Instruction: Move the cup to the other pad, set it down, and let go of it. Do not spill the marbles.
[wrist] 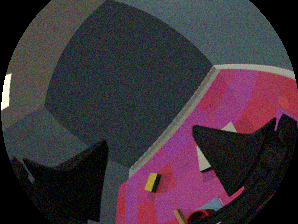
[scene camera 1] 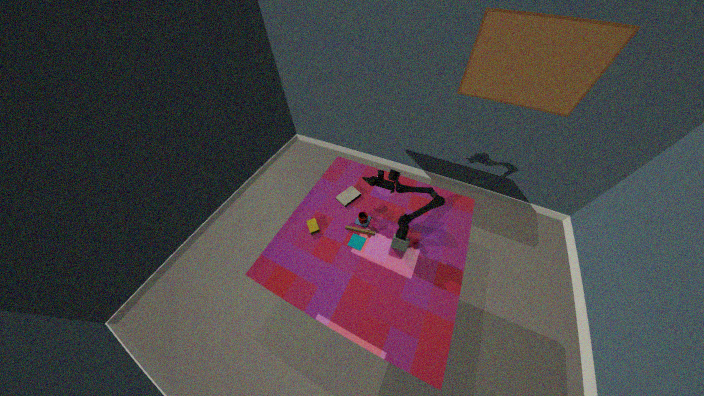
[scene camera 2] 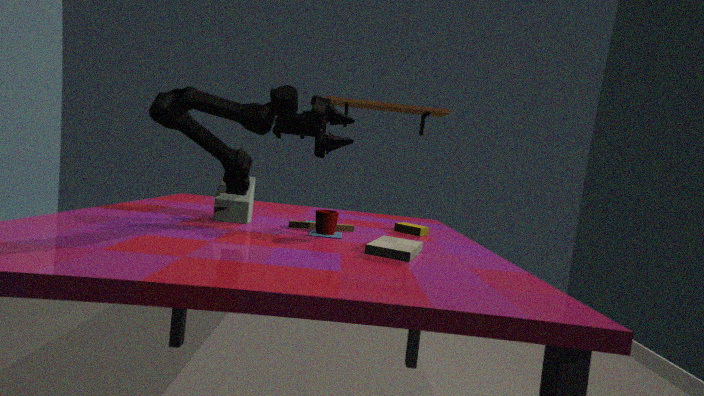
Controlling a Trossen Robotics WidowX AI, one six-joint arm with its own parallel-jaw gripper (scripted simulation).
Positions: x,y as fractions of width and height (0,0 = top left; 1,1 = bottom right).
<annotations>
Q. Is my gripper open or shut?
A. Open.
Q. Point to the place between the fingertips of my gripper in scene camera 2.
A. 0.50,0.33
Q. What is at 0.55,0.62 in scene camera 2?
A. A beige block.
</annotations>
